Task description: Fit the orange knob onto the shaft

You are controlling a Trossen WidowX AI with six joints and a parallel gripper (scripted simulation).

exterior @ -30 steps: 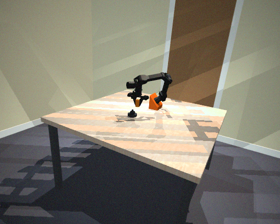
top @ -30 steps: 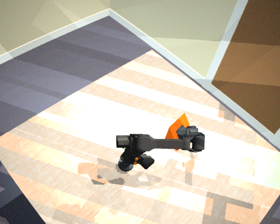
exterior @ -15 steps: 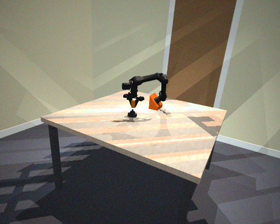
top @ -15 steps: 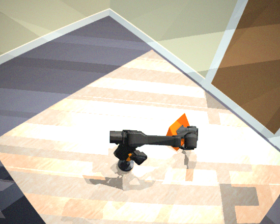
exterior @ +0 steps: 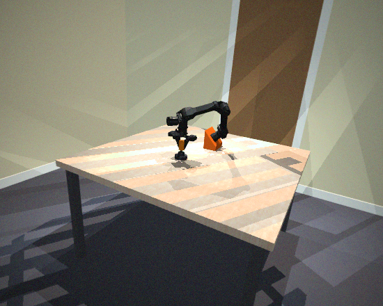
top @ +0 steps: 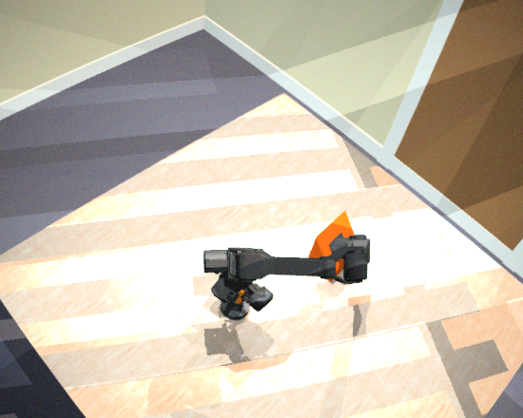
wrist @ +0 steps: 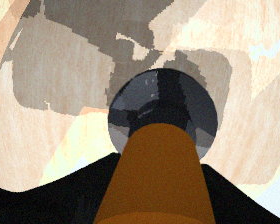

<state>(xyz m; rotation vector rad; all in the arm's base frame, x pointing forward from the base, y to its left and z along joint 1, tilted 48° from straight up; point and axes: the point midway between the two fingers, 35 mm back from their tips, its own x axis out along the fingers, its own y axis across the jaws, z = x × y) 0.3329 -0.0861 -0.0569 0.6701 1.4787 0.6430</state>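
The orange knob lies 2 cm above my gripper tip. From my gripper tip the other things lie so: dark round pedestal 4 cm below.
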